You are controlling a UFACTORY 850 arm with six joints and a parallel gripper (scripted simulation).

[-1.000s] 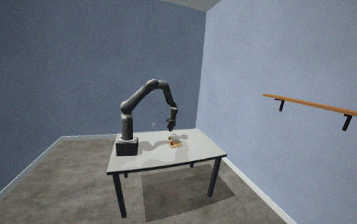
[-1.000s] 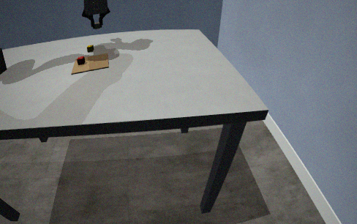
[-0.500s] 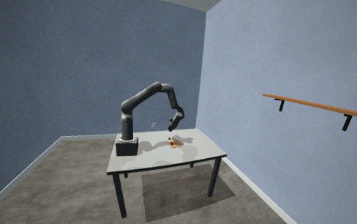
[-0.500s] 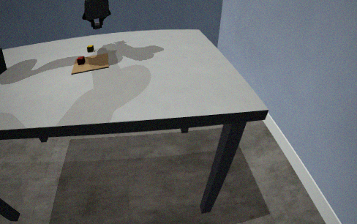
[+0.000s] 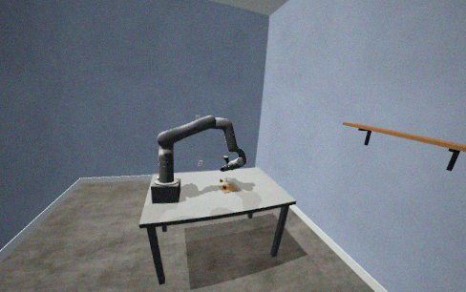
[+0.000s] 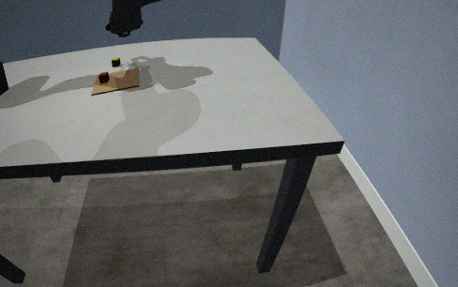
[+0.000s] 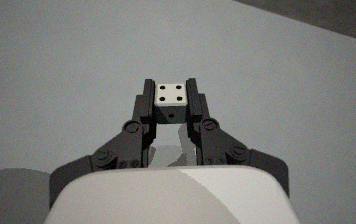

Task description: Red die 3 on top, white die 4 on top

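Right now my hand is 20 mm past the yellow die, 60 mm to the left of it and 100 mm above it. Round my hand: tan mat: 40 mm ahead, 190 mm to the right, 110 mm below; then white die: 10 mm below; then red die: 200 mm to the right, 90 mm below.
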